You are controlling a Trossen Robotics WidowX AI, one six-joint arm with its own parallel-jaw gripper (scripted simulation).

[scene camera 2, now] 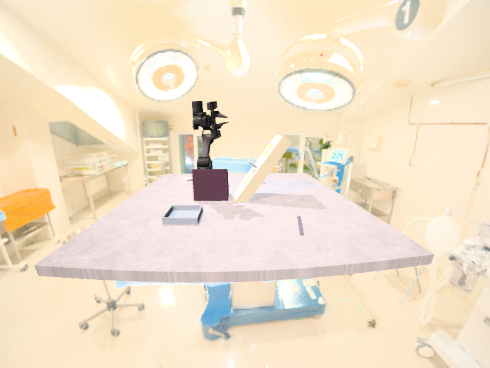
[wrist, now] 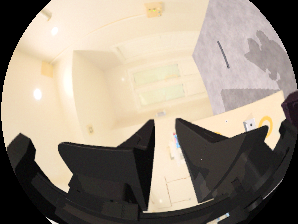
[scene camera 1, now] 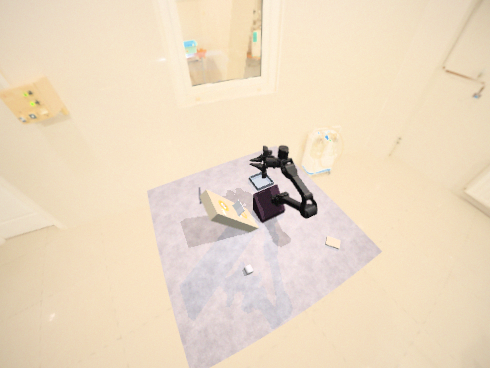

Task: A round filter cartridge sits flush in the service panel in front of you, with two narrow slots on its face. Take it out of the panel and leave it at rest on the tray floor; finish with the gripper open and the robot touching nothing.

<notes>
In view: my gripper [wrist: 164, 123], a tan service panel [scene camera 2: 266, 162] and a shallow grey tray [scene camera 2: 176, 214].
The tan service panel also shows in the wrist view [wrist: 268, 111] and in scene camera 1 [scene camera 1: 211, 202].
</notes>
